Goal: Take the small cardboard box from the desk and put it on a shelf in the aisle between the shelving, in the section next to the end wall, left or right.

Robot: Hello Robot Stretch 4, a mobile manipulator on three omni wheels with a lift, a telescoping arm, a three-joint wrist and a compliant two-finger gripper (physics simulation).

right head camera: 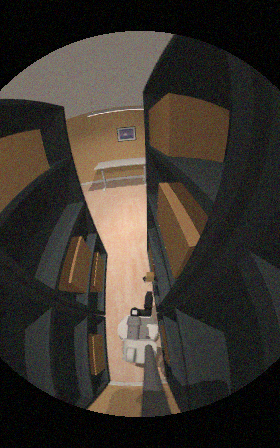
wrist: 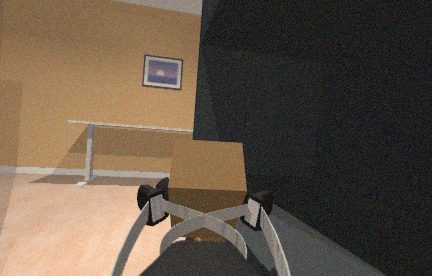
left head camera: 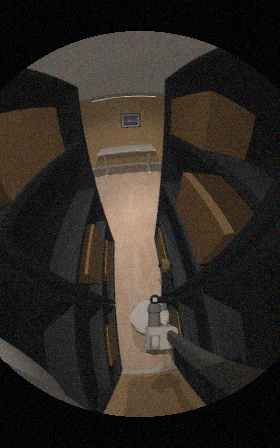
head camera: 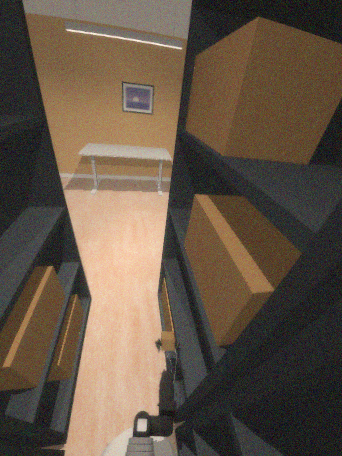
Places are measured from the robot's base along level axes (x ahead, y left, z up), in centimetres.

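Pixels of known places: gripper, between the fingertips: (right head camera: 149, 275) (wrist: 205, 194) (left head camera: 164, 262) (head camera: 167, 338).
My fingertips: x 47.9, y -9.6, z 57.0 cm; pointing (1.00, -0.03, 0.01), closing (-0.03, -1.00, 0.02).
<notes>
Behind a point stands the place of what it marks.
My gripper (head camera: 169, 346) (wrist: 205, 194) @(x 47.9, y -9.6, z 57.0 cm) is shut on the small cardboard box (head camera: 168, 338) @(x 46.4, y -9.5, z 61.5 cm) (left head camera: 165, 263) @(x 45.2, y -9.4, z 61.6 cm) (right head camera: 149, 276) @(x 45.3, y -9.4, z 61.6 cm) (wrist: 207, 167) @(x 43.5, y -9.4, z 60.2 cm), which sits between the two fingertips. The arm reaches forward along the right side of the aisle. In the head view the box is beside the edge of the right shelving (head camera: 280, 177) @(x 46.8, y -25.6, z 142.0 cm), low down; whether it touches it I cannot tell. In the wrist view a grey shelf board (wrist: 320, 250) @(x 51.4, y -23.3, z 50.6 cm) lies to the right of and below the box, with a dark upright behind it. The left shelving (head camera: 30, 227) @(x 78.6, y 61.2, z 96.3 cm) stands across the aisle.
Large cardboard boxes (head camera: 285, 90) @(x 61.3, y -27.2, z 158.5 cm) (head camera: 220, 270) @(x 42.6, y -18.3, z 116.0 cm) stand on the right shelves, and others (head camera: 30, 330) @(x 41.5, y 47.3, z 73.8 cm) on the left ones. A white desk (head camera: 125, 151) @(x 343.5, y 67.1, z 69.3 cm) (wrist: 130, 126) @(x 313.4, y 71.4, z 67.6 cm) stands at the far wall under a picture (head camera: 138, 97) @(x 395.0, y 52.6, z 151.8 cm). Another wall (left head camera: 142, 395) is close behind my base. The aisle is narrow.
</notes>
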